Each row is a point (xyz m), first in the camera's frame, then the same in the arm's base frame.
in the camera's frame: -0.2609 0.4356 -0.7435
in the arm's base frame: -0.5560 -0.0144 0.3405
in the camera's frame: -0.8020 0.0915 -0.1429
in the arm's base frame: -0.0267 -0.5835 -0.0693
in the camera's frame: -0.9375 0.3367 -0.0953
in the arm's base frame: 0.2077 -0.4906 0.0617
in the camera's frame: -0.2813 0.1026 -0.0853
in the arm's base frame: -0.3066 -0.2202 -0.3228
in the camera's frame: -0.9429 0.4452 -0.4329
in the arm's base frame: 0.0586 -0.4415 0.3797
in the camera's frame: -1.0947 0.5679 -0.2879
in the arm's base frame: 0.3017 -0.4418 0.3843
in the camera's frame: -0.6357 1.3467 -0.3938
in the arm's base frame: 0.3415 0.4313 0.6385
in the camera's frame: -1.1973 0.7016 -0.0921
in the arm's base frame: 0.5510 -0.3969 0.3338
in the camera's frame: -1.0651 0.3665 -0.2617
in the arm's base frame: 0.1993 -0.5679 0.2588
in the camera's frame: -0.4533 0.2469 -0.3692
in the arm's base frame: -0.3025 -0.2526 0.0376
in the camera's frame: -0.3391 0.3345 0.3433
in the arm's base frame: 0.1063 -0.0543 -0.5297
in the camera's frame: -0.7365 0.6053 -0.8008
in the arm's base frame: -0.2138 -0.2143 0.6586
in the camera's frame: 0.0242 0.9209 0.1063
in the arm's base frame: 0.0292 0.6024 -0.2218
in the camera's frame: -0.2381 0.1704 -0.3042
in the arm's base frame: -0.4333 -0.1588 -0.1369
